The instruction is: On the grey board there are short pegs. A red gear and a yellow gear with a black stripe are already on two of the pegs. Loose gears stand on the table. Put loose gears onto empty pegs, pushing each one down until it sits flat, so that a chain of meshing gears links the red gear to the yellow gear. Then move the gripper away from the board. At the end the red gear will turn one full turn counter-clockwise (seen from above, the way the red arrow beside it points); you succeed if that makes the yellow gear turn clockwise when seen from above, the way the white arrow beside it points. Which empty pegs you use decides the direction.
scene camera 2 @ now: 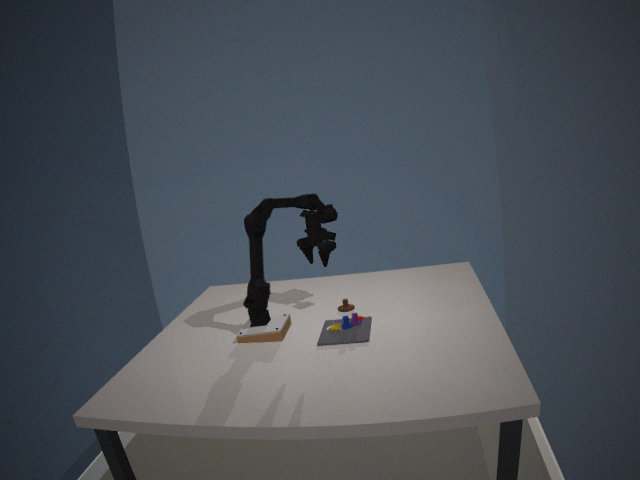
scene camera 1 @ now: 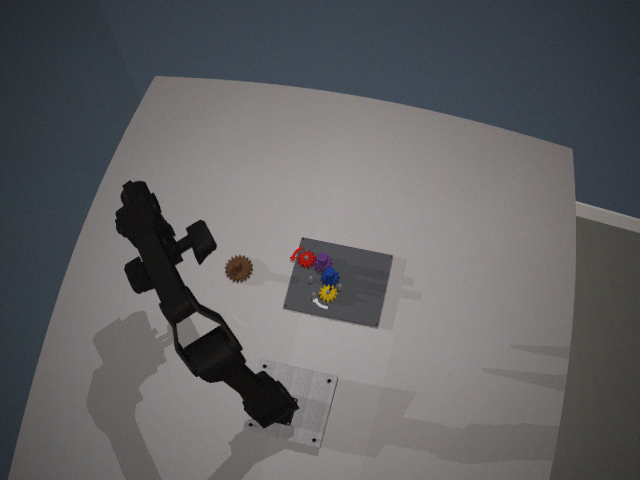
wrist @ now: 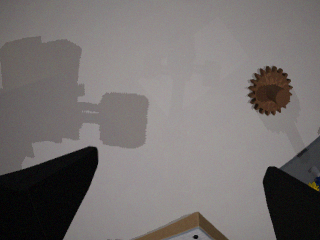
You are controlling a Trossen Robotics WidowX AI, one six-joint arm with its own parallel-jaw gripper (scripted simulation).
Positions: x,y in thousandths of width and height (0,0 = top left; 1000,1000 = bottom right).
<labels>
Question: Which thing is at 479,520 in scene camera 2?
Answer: My gripper.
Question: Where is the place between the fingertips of my gripper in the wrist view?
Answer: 577,698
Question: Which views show my gripper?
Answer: Scene camera 2, scene camera 1 and the wrist view: all of them.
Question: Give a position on a brown gear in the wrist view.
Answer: At 848,369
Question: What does my gripper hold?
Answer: Nothing.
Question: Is my gripper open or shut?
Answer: Open.
</labels>
